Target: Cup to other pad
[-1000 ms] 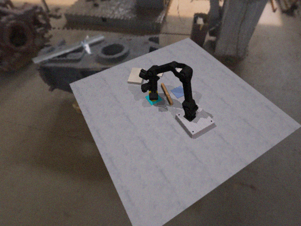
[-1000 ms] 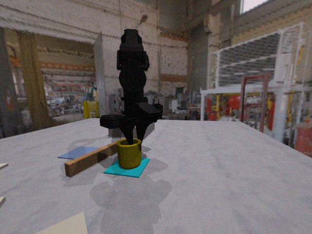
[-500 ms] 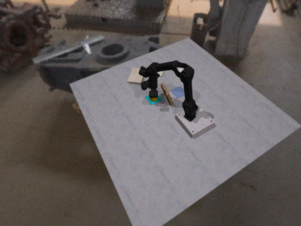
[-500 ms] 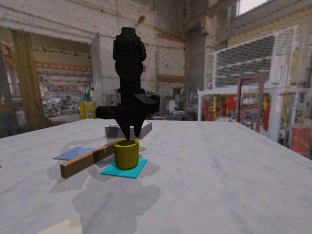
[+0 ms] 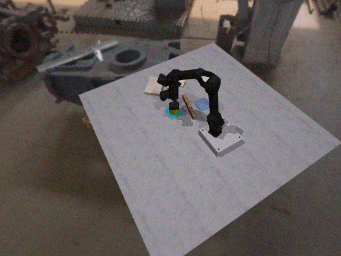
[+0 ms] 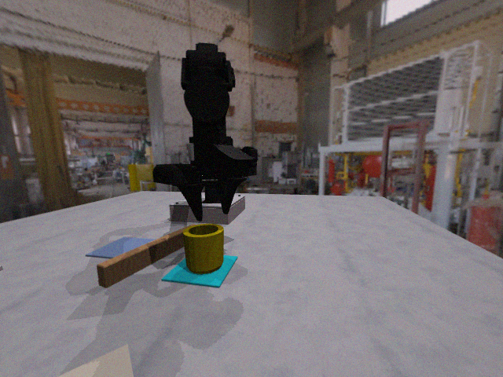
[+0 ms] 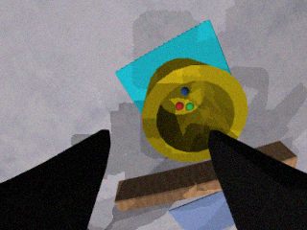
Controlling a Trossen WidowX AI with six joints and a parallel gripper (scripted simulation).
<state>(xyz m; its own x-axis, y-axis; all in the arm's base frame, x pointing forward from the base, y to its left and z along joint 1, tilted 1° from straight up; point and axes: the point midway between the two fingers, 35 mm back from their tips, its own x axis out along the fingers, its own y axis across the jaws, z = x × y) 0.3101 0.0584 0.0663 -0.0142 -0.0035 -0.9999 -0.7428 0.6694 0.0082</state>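
The yellow cup lies 2 cm ahead of my gripper tip, 1 cm to the right of it and 5 cm below it. From my gripper tip the other things lie so: wooden bar 2 cm behind, 12 cm to the right, 8 cm below; beige slab 31 cm ahead, 8 cm to the right, 8 cm below; teal pad 2 cm ahead, 2 cm to the right, 10 cm below.
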